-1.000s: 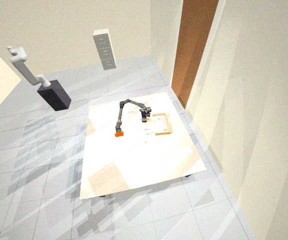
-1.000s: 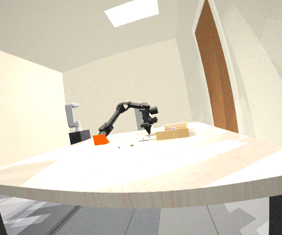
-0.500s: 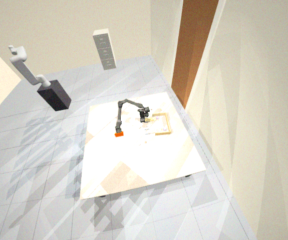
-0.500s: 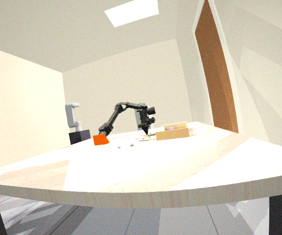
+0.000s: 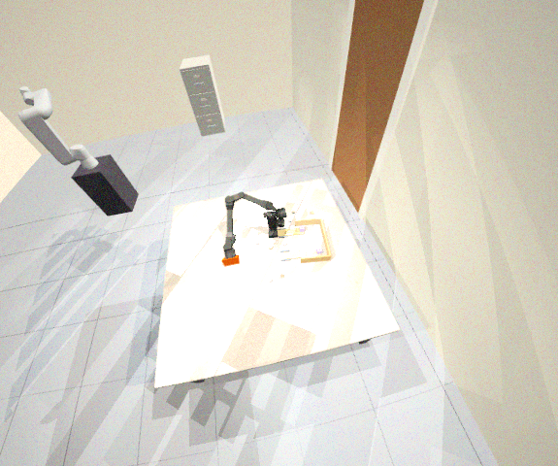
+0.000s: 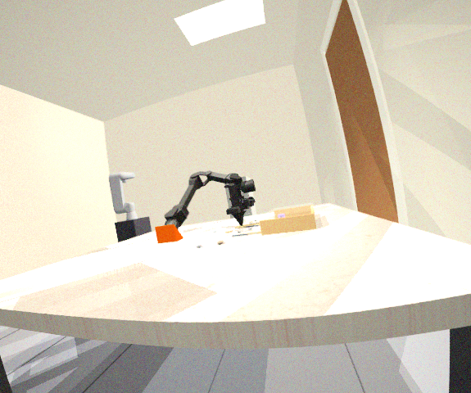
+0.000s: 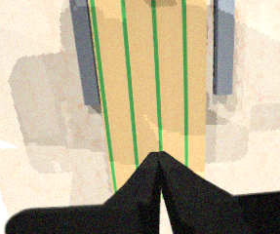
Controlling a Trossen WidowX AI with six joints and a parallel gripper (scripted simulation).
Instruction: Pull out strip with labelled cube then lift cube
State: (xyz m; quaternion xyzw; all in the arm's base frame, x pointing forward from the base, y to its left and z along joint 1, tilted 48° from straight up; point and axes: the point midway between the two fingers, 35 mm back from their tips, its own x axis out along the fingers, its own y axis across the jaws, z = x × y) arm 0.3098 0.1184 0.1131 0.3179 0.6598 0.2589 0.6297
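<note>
The pale yellow strip lies 90 mm ahead of my gripper tip and 10 mm to the right of it.
</note>
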